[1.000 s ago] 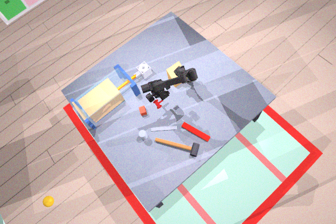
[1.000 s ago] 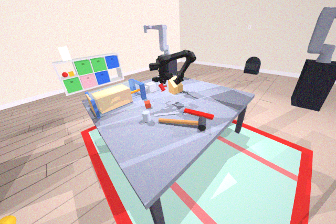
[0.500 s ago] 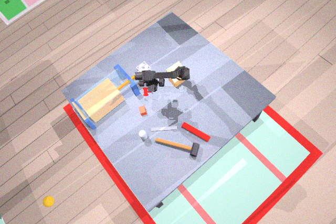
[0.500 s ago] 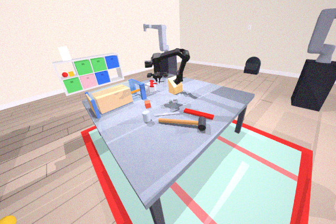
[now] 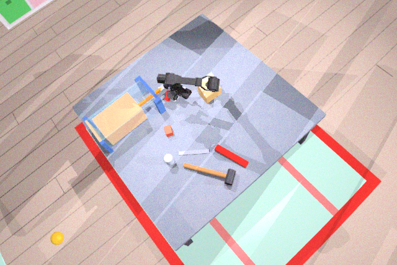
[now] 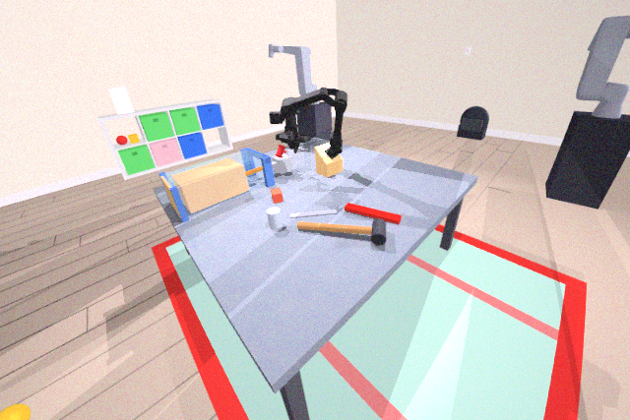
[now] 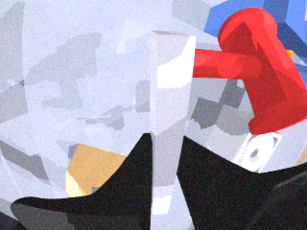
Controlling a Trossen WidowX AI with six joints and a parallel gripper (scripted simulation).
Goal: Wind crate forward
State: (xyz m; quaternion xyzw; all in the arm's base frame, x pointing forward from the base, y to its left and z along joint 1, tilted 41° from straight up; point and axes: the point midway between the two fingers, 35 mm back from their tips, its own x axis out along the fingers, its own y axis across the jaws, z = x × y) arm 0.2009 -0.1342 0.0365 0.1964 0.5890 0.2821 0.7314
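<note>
Now: the white crank handle 1 cm ahead of my gripper tip, 1 cm to the right of it and 1 cm above it. Also, from my gripper tip: white bar (19 cm ahead, 29 cm to the left, 16 cm below); red knob (5 cm ahead, 3 cm to the right, 2 cm above); white winch (8 cm behind, 20 cm to the right, 13 cm below).
</note>
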